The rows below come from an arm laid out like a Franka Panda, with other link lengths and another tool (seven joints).
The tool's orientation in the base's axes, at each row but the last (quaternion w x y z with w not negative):
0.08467, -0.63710, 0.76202, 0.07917
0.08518, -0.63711, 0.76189, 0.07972
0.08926, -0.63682, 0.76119, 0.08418
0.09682, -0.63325, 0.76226, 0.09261
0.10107, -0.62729, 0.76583, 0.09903
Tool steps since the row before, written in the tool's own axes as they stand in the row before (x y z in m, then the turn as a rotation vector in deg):
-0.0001, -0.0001, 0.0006, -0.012, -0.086, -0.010
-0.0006, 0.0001, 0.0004, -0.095, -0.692, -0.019
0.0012, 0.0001, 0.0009, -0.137, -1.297, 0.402
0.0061, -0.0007, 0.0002, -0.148, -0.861, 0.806
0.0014, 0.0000, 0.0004, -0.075, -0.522, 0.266
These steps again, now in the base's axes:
0.0001, 0.0002, -0.0006, 0.086, -0.006, 0.011
0.0000, 0.0007, -0.0002, 0.697, -0.035, 0.032
-0.0003, -0.0009, -0.0012, 1.312, 0.001, -0.375
-0.0004, -0.0059, -0.0018, 0.898, 0.197, -0.754
-0.0003, -0.0012, -0.0008, 0.535, 0.044, -0.247

